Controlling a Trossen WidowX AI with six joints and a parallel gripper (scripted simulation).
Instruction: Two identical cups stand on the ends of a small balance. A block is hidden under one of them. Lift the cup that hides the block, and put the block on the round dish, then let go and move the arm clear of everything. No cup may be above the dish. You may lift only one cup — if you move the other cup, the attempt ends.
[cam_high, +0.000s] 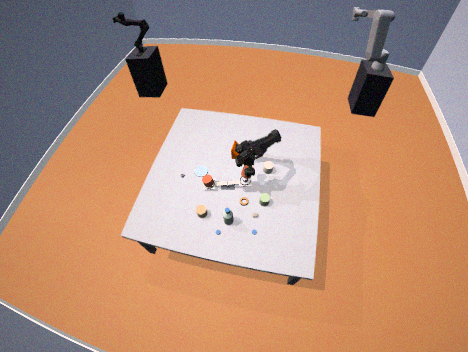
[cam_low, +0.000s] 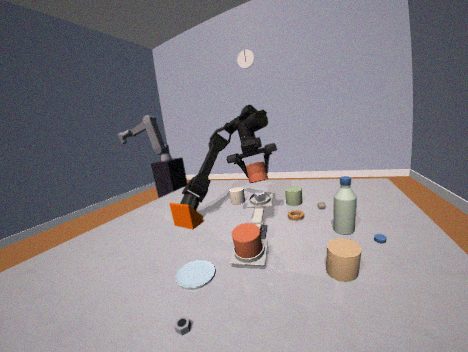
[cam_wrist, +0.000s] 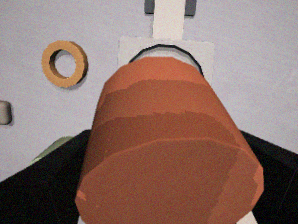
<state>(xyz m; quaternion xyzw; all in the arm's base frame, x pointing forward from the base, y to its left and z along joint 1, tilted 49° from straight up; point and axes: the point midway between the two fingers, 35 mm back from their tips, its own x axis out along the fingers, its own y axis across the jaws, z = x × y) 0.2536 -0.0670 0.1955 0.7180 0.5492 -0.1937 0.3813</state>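
The pale grey block lies 8 cm below my gripper tip and 1 cm to the right of it. Also, from my gripper tip: cream cup: 16 cm behind, 13 cm below, 12 cm to the left; then green cup: 15 cm to the left, 13 cm below, 13 cm ahead; then small balance: 14 cm below, 13 cm to the right, 2 cm ahead.
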